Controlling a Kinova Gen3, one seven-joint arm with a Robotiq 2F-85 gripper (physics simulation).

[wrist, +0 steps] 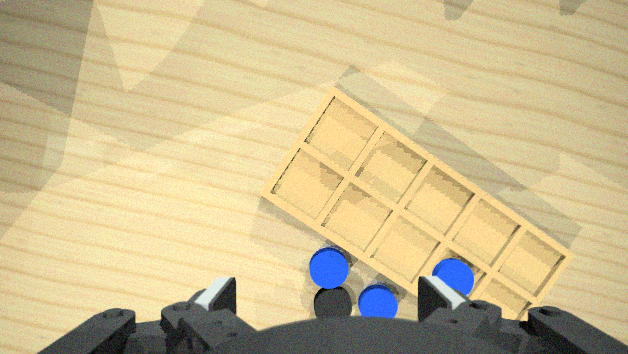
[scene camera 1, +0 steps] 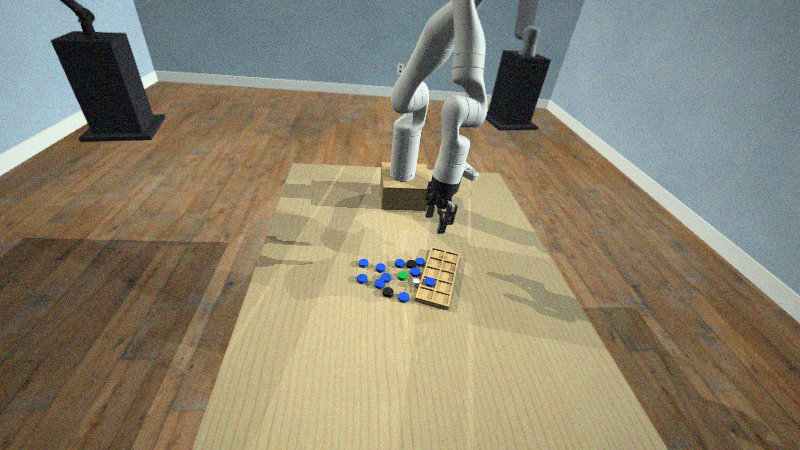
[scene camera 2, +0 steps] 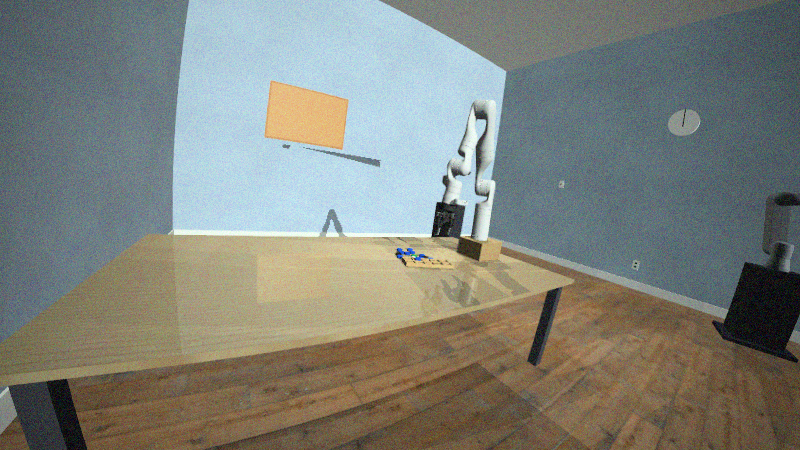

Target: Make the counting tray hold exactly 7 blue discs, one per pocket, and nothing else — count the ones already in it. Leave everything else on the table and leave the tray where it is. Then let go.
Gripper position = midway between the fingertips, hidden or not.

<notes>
My gripper (scene camera 1: 434,225) is open and holds nothing. Also in view: a blue disc (wrist: 328,267). A blue disc (wrist: 453,272) sits on a wooden counting tray (scene camera 1: 441,265). The table carries a blue disc (wrist: 375,300).
The wooden counting tray shows as well in the wrist view (wrist: 349,175). My gripper shows as well in the wrist view (wrist: 327,300).
</notes>
